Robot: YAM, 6 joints.
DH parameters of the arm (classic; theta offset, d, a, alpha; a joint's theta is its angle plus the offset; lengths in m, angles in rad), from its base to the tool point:
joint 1: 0 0.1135 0.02 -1.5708
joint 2: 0 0 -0.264 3.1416
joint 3: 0.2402 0 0.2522 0
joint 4: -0.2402 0 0.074 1.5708
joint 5: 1.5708 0 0 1.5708
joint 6: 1.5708 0.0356 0 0
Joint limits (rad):
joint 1: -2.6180..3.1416
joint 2: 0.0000..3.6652
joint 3: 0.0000..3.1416
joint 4: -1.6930..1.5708
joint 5: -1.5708..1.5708
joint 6: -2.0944..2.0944
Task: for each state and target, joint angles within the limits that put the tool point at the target. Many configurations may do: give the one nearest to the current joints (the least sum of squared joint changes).
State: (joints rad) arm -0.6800 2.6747 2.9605 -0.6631 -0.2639 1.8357
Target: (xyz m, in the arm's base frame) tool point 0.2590 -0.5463 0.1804
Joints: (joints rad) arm -1.1417 2.8644 2.8690 -0.6630 -0.2338 1.8357
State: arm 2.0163 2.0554 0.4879 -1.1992 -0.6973 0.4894
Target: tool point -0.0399 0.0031 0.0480
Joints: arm 2.3708 2.3337 0.2246 -0.8775 -0.8016 0.4894
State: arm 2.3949 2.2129 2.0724 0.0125 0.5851 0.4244
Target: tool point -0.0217 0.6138 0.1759
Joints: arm 1.6344 2.7131 2.3674 0.1472 0.5098 0.4244
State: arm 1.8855 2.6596 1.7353 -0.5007 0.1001 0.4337
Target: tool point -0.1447 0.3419 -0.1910
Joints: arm 1.9796 3.0367 1.6906 -0.4492 0.0875 0.4337
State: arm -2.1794 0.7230 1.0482 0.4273 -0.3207 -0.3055
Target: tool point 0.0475 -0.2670 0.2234
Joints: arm -1.4448 1.2674 0.6057 0.2898 -0.3909 -0.3055
